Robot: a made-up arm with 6 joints.
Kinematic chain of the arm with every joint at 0, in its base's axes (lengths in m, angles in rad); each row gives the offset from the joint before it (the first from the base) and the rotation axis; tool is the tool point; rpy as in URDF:
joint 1: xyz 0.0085 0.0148 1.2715 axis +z
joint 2: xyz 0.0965 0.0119 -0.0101 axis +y
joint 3: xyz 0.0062 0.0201 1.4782 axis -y
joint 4: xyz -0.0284 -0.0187 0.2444 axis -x
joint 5: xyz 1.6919 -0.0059 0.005 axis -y
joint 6: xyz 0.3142 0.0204 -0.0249 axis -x
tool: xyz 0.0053 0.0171 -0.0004 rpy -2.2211 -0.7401 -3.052
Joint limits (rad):
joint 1: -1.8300..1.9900
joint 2: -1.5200..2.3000
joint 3: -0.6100..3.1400
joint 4: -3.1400..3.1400
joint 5: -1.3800..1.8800
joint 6: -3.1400..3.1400
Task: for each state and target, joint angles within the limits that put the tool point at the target. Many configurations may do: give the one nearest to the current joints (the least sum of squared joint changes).
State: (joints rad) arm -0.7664 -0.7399 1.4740 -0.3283 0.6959 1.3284
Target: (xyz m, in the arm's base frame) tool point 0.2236 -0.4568 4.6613
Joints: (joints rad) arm -1.0545 -0.0372 1.0839 -0.4363 0.6980 1.3384
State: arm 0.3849 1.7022 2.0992 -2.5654 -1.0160 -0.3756
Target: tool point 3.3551 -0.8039 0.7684
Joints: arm -0.2687 1.8884 1.6434 -2.6029 -0.7120 -0.3888
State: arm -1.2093 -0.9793 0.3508 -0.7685 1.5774 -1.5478
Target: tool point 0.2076 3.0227 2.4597
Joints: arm -1.6827 -1.3508 1.0474 -0.6111 1.0995 -1.5362
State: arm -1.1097 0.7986 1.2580 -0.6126 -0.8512 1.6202
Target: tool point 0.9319 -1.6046 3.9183
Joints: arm -1.1558 0.3879 1.2132 -0.5860 -1.1437 1.6206
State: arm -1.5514 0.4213 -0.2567 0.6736 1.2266 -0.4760
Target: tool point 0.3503 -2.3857 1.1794
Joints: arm -1.5206 0.6758 -0.2978 0.6752 1.1875 -0.4740
